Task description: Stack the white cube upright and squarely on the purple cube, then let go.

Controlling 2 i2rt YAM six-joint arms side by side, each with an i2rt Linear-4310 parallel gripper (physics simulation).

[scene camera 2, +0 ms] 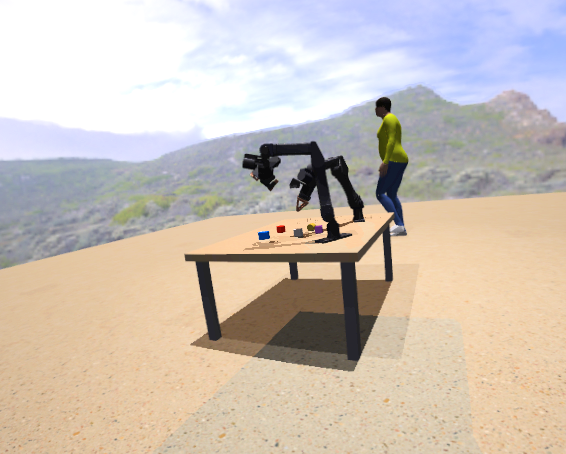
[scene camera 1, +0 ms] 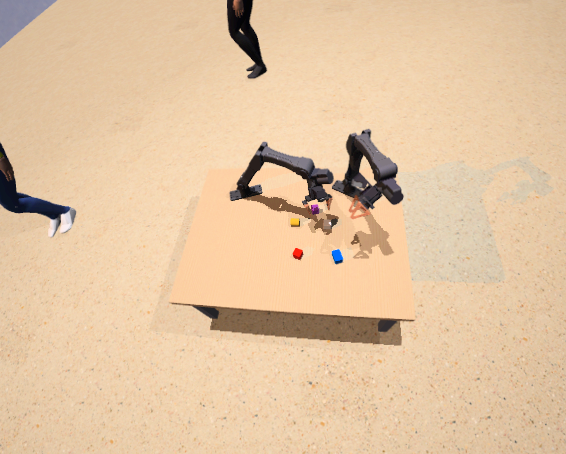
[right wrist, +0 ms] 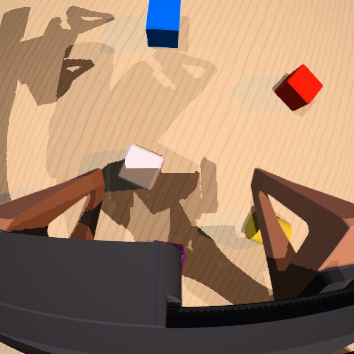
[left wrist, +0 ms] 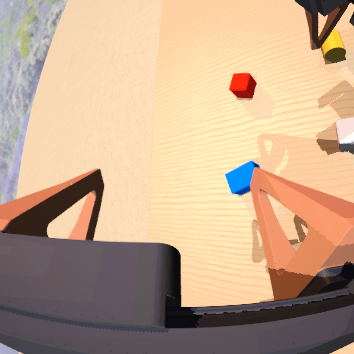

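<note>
The white cube [scene camera 1: 327, 224] [scene camera 2: 298, 232] [left wrist: 346, 133] [right wrist: 141, 167] stands on the table, partly in shadow. The purple cube [scene camera 1: 315, 209] [scene camera 2: 319, 229] sits apart from it on the table; in the right wrist view the purple cube [right wrist: 180, 247] is mostly hidden by the gripper body. My right gripper [scene camera 1: 318, 206] [scene camera 2: 301, 204] [right wrist: 177, 176] is open and empty, above the table near both cubes; in the right wrist view the white cube lies near its left-hand finger. My left gripper [scene camera 1: 360, 214] [scene camera 2: 262, 182] [left wrist: 176, 176] is open and empty, high above the table.
A yellow cylinder [scene camera 1: 295, 222] [scene camera 2: 311, 227] [left wrist: 333, 46] [right wrist: 281, 231] lies near the cubes. A red cube [scene camera 1: 298, 253] [scene camera 2: 281, 229] [left wrist: 243, 85] [right wrist: 299, 87] and a blue block [scene camera 1: 337, 256] [scene camera 2: 263, 235] [left wrist: 242, 177] [right wrist: 163, 20] lie farther out on the table [scene camera 1: 240, 280].
</note>
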